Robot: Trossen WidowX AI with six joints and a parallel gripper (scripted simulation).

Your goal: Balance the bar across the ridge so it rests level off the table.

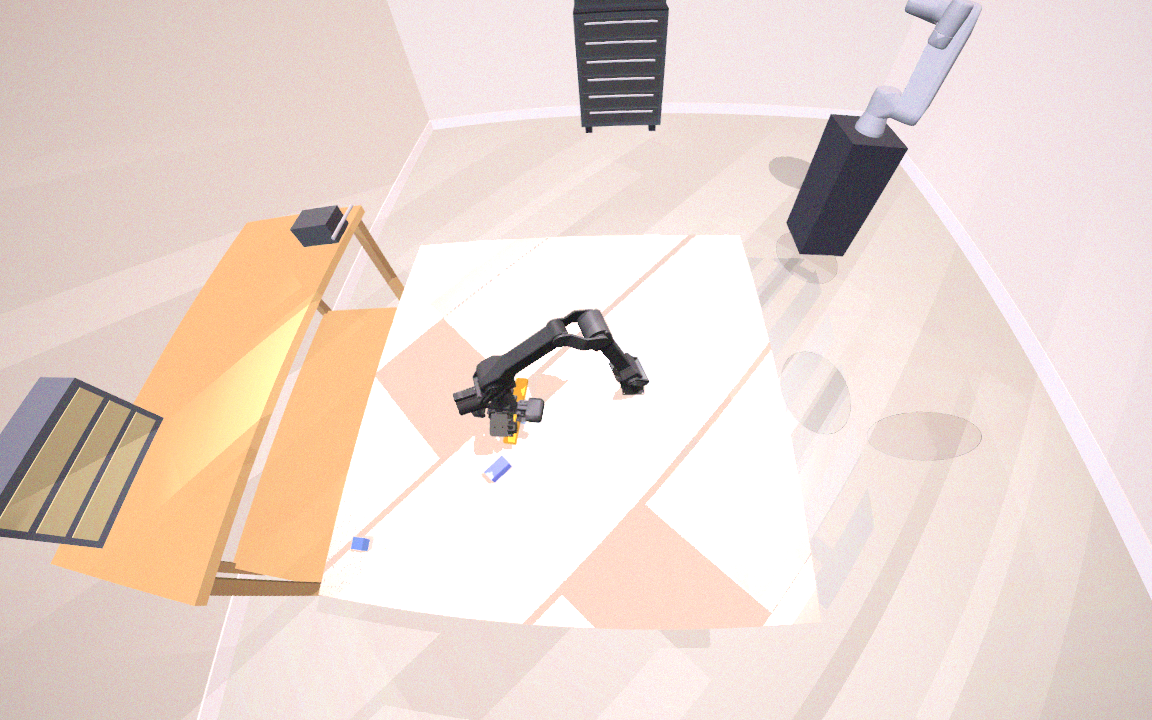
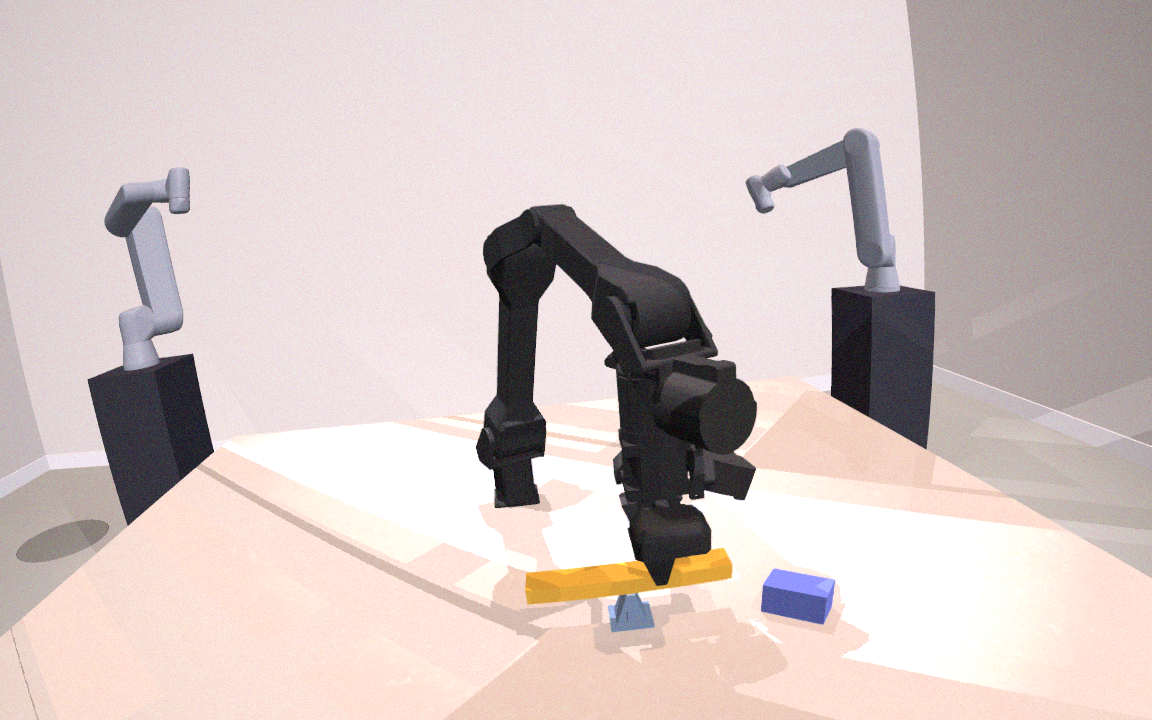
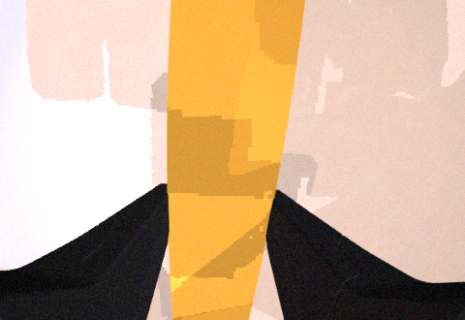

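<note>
Now: gripper tip 3 cm to the left of the bar. Also, from my gripper tip: small blue cube 41 cm ahead, 37 cm to the left, 3 cm below.
</note>
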